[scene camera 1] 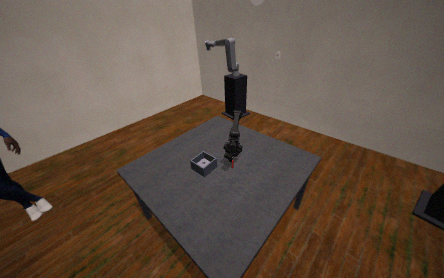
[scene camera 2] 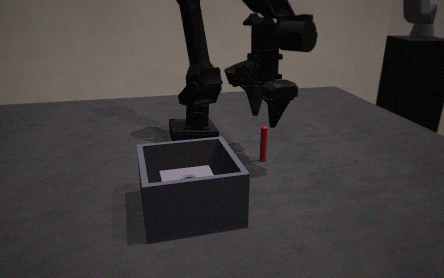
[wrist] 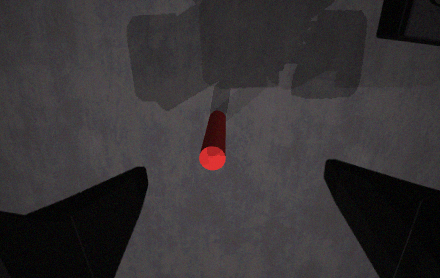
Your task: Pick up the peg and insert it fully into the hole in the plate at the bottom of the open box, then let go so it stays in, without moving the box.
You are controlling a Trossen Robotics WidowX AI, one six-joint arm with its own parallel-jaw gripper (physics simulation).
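Frame: origin at the arm's base, x right, y ahead, z up, level; centimetres.
Where they show: gripper, between the fingertips: [scene camera 1: 233, 159] [scene camera 2: 263, 121] [wrist: 236, 172]; arm's base, origin of its link: [scene camera 2: 196, 126].
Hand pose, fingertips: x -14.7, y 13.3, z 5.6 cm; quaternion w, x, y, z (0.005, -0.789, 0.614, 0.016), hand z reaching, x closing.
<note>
Things, the pixels of their top centre, and the offset from my fingertips. Level surfaces: height alone.
- thin red peg, centre of its top: [wrist: 212, 158] [scene camera 2: 264, 127] [scene camera 1: 232, 160] dx +0.0, dy +1.2, dz -1.0 cm
- open grey box, centre of its top: [scene camera 2: 188, 158] [scene camera 1: 203, 159] dx +16.2, dy +19.8, dz +0.8 cm
- pale plate, centre of its top: [scene camera 2: 188, 177] dx +16.2, dy +19.8, dz -2.9 cm
- dark grey table, height of its surface: dz -9.0 cm
A thin red peg [scene camera 1: 232, 163] [scene camera 2: 263, 144] [wrist: 215, 137] stands upright on the table, apart from the box. The open grey box [scene camera 1: 204, 168] [scene camera 2: 197, 207] stands beside it; its corner shows at the top right of the wrist view. A pale plate [scene camera 2: 172, 174] with a round hole lies at the box's bottom; the front wall hides part of it. My gripper [scene camera 2: 264, 120] [wrist: 236, 172] is open, pointing down, with its fingertips above the height of the peg's top. In the wrist view the peg's top shows between the fingertips' sides, left of centre and slightly farther up the picture.
The dark grey table [scene camera 1: 220, 215] [scene camera 2: 340, 215] carries the arm's base [scene camera 2: 194, 129], behind the box. Another arm [scene camera 1: 231, 55] stands on a black pedestal [scene camera 1: 235, 95] behind the table. Part of a person [scene camera 1: 17, 187] shows at the left, off the table.
</note>
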